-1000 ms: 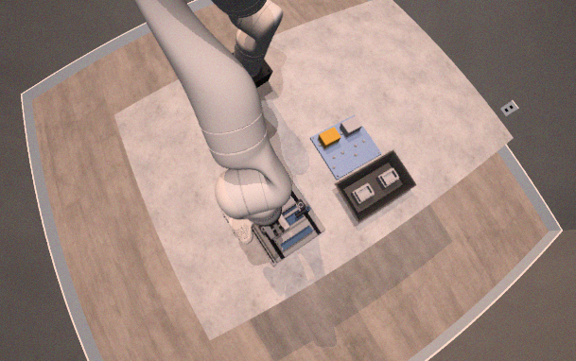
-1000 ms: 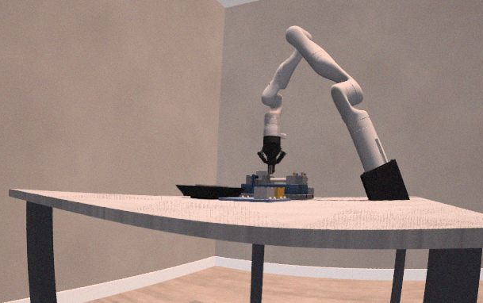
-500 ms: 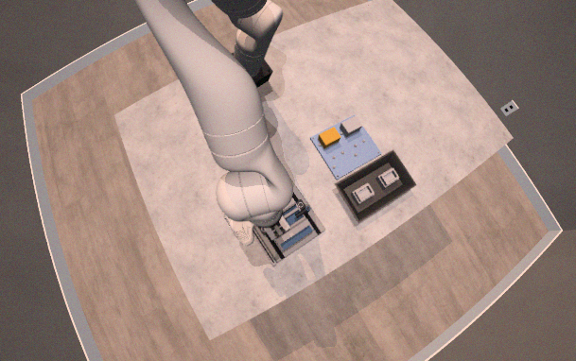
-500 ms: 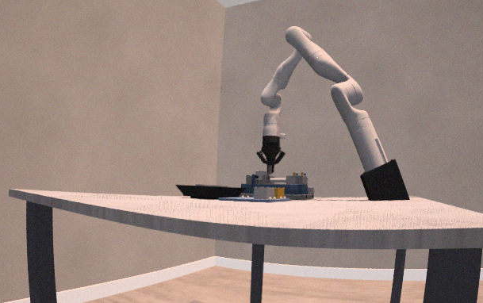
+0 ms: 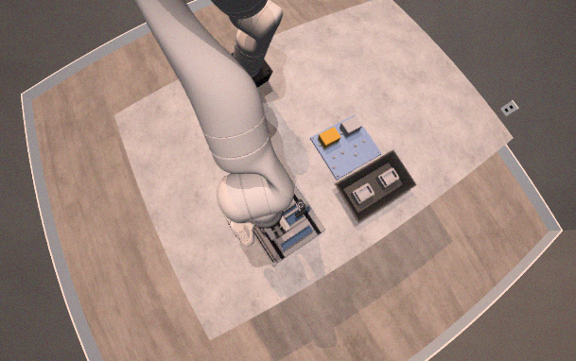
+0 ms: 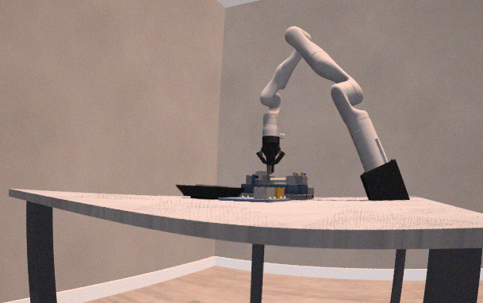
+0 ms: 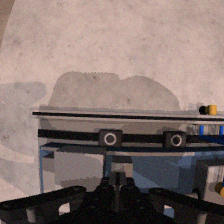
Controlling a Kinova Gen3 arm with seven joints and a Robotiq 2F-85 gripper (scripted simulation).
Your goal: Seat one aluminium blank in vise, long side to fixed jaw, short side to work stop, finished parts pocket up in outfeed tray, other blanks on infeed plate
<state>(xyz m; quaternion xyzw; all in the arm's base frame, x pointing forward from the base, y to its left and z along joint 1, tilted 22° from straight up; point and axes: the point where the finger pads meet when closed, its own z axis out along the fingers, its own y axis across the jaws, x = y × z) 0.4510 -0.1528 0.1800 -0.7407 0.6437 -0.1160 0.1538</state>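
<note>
My hand is 30 mm short of the aluminium blank, 30 mm above it and 10 mm to the right of it. Also, from my hand: blue vise base 80 mm below, 40 mm behind, 30 mm to the left; brass blank 290 mm to the left, 160 mm behind, 100 mm below.
</note>
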